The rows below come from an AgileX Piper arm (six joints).
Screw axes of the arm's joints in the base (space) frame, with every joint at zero. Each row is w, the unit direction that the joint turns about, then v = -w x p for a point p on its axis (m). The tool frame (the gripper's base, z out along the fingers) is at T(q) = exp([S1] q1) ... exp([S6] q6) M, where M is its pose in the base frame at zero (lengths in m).
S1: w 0 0 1 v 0 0 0
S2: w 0 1 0 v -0.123 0 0
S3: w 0 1 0 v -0.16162 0 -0.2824
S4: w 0.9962 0 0.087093 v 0 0.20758 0
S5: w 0 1 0 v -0.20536 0 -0.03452
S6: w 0.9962 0 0.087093 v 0 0.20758 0
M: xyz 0.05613 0 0.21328 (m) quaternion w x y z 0.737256 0 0.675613 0
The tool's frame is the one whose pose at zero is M.
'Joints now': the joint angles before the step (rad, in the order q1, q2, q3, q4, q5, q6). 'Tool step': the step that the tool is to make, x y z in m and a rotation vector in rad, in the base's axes. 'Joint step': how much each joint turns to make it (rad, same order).
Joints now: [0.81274 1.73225 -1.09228 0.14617 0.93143 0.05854]
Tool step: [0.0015 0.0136 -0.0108 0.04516 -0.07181 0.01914]
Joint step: [0.03178 0.03145 0.00811 -0.01698 -0.12335 0.00769]
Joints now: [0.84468 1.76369 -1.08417 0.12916 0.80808 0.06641]
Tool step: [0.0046 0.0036 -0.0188 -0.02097 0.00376 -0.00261]
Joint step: [-0.00005 0.05604 0.00335 -0.01094 -0.04195 0.00480]
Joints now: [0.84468 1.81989 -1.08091 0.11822 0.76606 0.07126]
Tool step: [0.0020 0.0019 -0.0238 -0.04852 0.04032 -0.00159]
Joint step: [-0.00009 0.07121 -0.00003 -0.00222 -0.00837 0.00218]
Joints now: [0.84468 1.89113 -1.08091 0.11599 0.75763 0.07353]
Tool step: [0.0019 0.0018 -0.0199 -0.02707 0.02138 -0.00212]
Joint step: [-0.00009 0.05926 0.00013 0.00001 -0.02512 -0.00010]
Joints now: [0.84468 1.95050 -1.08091 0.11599 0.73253 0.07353]
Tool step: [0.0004 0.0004 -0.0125 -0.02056 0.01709 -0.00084]
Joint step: [0.00015 0.03693 -0.00002 -0.00004 -0.01027 0.00018]
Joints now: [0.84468 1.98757 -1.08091 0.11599 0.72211 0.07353]
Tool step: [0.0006 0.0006 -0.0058 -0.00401 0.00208 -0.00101]
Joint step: [0.00016 0.01716 -0.00006 -0.00003 -0.01282 0.00019]
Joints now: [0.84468 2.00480 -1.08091 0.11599 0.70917 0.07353]
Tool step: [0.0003 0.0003 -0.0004 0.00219 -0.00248 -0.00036]
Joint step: [0.00004 0.00131 -0.00020 -0.00003 -0.00443 0.00008]
